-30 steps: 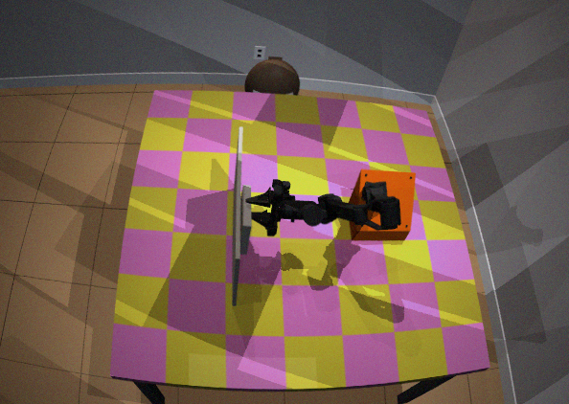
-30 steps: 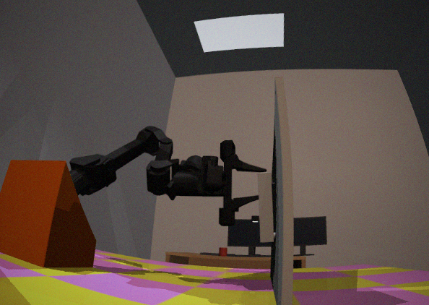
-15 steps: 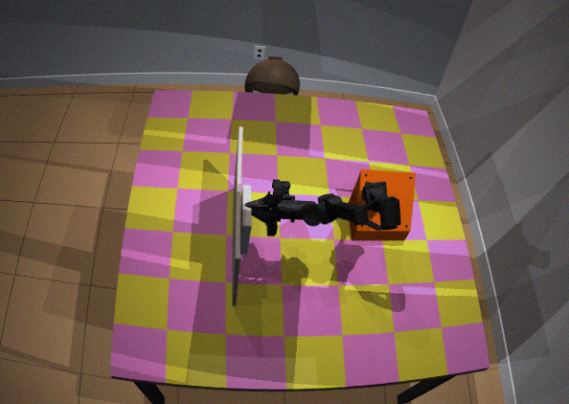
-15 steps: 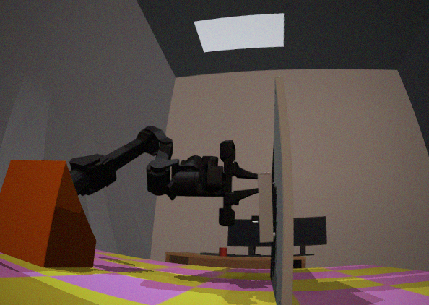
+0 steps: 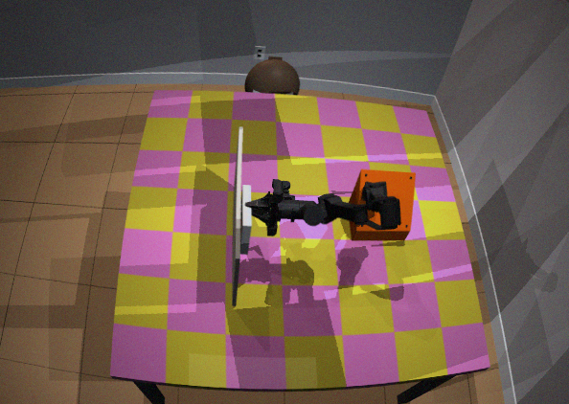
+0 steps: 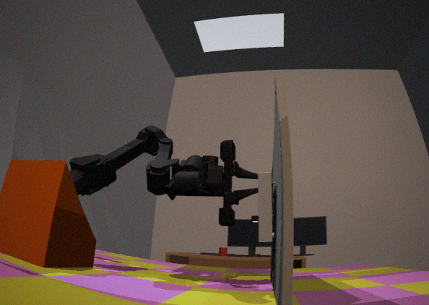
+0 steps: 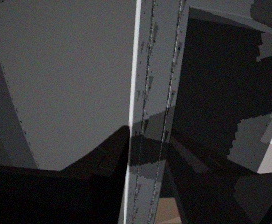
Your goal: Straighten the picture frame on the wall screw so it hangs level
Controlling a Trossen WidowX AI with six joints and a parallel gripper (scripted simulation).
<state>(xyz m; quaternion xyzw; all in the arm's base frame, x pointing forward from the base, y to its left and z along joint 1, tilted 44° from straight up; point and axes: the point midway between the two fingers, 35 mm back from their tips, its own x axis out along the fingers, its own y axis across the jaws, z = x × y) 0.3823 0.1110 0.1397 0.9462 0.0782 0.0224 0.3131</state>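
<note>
Now: the picture frame 50 mm below my gripper tip and 10 mm to the left of it. Also, from my gripper tip: thin upright wall panel 70 mm below, 20 mm ahead, 10 mm to the right.
</note>
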